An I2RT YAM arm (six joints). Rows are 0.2 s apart.
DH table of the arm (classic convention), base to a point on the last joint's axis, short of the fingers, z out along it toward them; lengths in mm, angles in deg. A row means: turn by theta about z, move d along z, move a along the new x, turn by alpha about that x. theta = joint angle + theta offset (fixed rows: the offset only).
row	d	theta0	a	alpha
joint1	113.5	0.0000	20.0	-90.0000
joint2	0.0	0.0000	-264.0	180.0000
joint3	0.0	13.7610	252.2	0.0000
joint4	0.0	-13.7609	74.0	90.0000
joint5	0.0	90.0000	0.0	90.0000
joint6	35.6	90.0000	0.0	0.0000
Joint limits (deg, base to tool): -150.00..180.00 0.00..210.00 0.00..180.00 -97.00..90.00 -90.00..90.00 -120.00..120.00
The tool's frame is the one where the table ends.
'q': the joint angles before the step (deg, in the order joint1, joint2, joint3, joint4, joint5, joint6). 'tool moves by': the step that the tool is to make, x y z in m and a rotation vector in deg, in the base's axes. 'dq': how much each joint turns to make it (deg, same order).
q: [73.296 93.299 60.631 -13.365 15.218 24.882]
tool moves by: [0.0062 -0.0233 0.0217 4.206 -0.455 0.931]
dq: [-2.527 -6.741 -2.987 0.819 -3.095 -1.816]
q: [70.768 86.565 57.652 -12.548 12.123 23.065]
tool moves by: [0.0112 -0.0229 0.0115 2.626 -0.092 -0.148]
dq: [-3.696 -5.050 -2.686 0.421 -3.267 -1.653]
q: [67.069 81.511 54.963 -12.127 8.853 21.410]
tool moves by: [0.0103 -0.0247 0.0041 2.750 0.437 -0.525]
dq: [-4.186 -4.822 -3.706 1.313 -3.853 -0.995]
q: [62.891 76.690 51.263 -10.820 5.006 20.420]
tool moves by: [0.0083 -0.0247 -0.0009 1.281 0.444 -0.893]
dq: [-4.288 -4.307 -3.622 0.283 -3.347 -1.163]
